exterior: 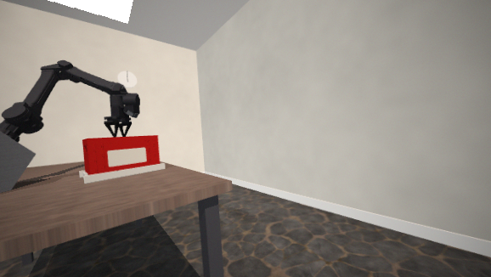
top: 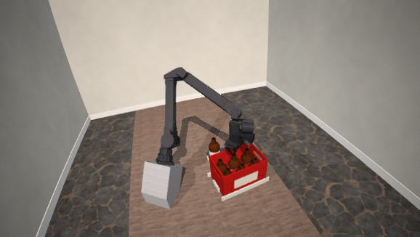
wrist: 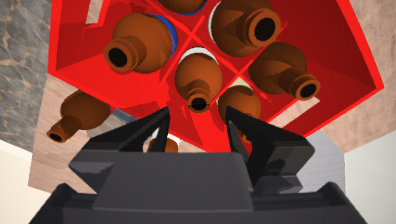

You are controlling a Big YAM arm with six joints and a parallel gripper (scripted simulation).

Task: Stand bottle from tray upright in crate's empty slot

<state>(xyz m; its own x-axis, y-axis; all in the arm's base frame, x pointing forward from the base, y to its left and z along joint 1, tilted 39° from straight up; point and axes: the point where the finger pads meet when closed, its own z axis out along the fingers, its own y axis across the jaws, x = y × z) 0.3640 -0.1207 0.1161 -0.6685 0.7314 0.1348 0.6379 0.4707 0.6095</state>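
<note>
The red crate is 100 mm below my hand, 40 mm to the right of it and 10 mm ahead of it. The rest, counted from my hand: grey tray (190 mm to the left, 170 mm below, 20 mm ahead).
</note>
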